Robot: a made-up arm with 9 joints. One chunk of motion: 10 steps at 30 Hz.
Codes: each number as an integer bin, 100 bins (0 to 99) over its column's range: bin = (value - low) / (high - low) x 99, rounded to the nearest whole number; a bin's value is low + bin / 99 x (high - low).
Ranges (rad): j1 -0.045..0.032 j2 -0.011..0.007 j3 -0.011..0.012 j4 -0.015..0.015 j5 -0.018..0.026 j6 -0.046..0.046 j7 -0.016..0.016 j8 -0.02..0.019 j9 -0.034..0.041
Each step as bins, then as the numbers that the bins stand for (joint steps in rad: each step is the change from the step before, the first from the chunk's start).
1 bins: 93 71 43 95 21 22 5 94 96
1 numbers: 0.02733 0.00191 -0.00101 0.01379 -0.00867 -0.02556 -0.01438 0.01703 0.03873
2 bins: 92 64 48 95 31 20 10 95 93
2 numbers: 0.02656 0.00064 0.00015 0.01379 -0.00422 -0.02741 -0.01277 0.01742 0.03645
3 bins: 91 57 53 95 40 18 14 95 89
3 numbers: 0.02578 -0.00064 0.00131 0.01379 -0.00022 -0.02927 -0.01147 0.01742 0.03342
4 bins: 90 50 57 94 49 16 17 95 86
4 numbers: 0.02500 -0.00191 0.00224 0.01348 0.00378 -0.03113 -0.01051 0.01742 0.03115
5 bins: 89 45 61 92 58 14 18 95 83
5 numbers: 0.02422 -0.00282 0.00317 0.01288 0.00778 -0.03299 -0.01018 0.01742 0.02888
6 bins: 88 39 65 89 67 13 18 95 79
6 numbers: 0.02344 -0.00391 0.00410 0.01197 0.01178 -0.03392 -0.01018 0.01742 0.02585
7 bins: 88 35 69 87 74 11 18 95 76
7 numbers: 0.02344 -0.00464 0.00503 0.01136 0.01489 -0.03578 -0.01018 0.01742 0.02358
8 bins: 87 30 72 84 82 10 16 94 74
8 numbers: 0.02267 -0.00555 0.00573 0.01045 0.01844 -0.03671 -0.01083 0.01703 0.02206
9 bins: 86 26 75 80 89 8 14 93 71
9 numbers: 0.02189 -0.00627 0.00642 0.00924 0.02156 -0.03857 -0.01147 0.01664 0.01979
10 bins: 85 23 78 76 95 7 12 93 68
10 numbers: 0.02111 -0.00682 0.00712 0.00803 0.02422 -0.03949 -0.01212 0.01664 0.01752
